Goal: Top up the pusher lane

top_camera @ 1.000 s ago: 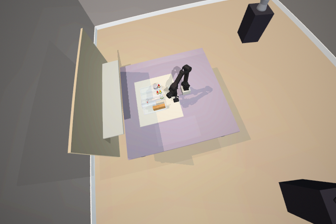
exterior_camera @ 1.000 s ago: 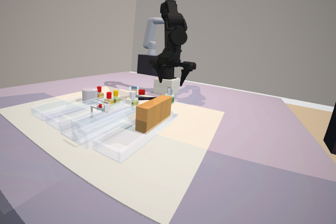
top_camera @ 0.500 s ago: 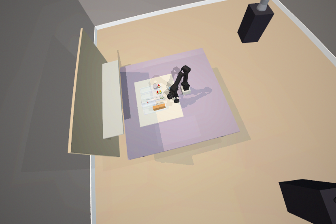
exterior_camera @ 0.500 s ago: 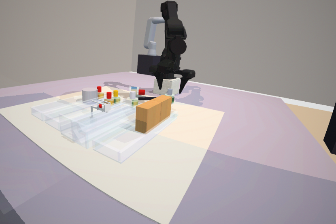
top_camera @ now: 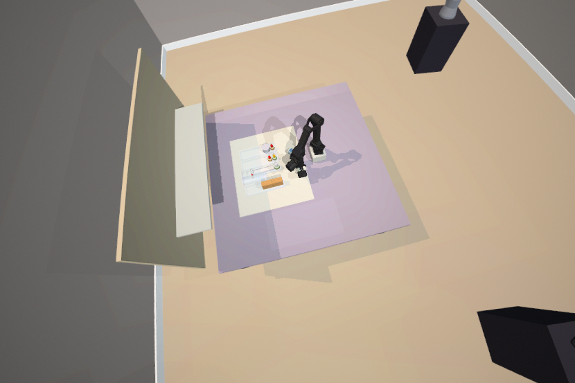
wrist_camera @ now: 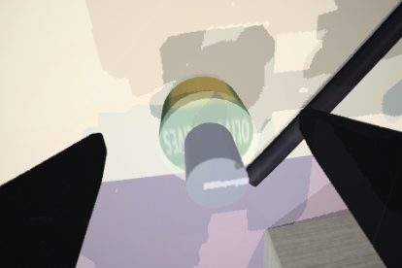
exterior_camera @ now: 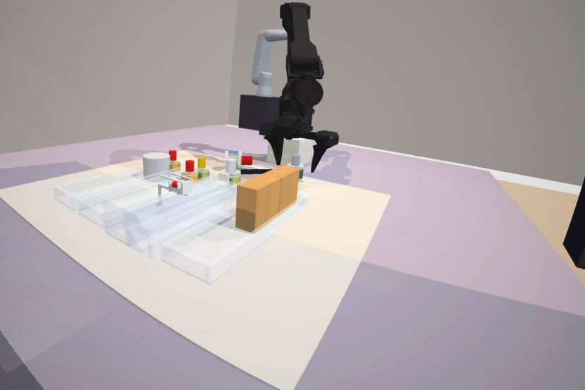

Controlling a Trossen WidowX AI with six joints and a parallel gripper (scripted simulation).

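Right now the black rod is 7 cm to the right of my gripper tip, 2 cm below it and 1 cm ahead of it. Also, from my gripper tip: clear lane 32 cm ahead, 1 cm below; then grey cylinder 25 cm ahead, 21 cm to the right.
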